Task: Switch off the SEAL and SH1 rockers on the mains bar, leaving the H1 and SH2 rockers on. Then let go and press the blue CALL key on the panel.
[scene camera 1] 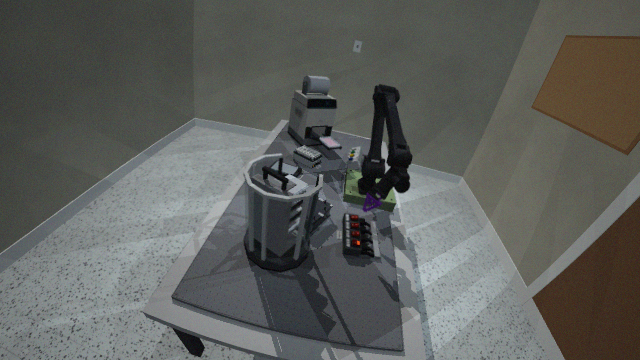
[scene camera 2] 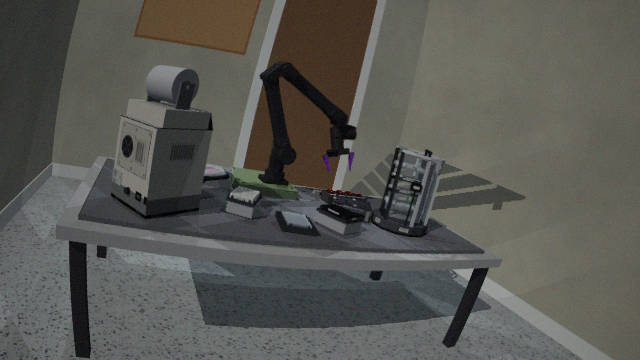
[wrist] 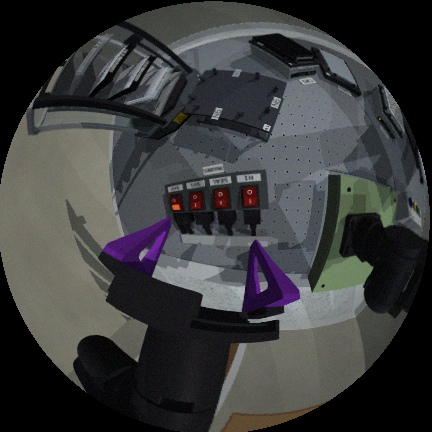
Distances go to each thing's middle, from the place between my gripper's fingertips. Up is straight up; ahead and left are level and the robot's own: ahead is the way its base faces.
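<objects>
I see the cylindrical rack tower (scene camera 1: 278,224) 40 mm above my hand, and it stands 330 mm ahead of my hand and 150 mm to the left of it.
</objects>
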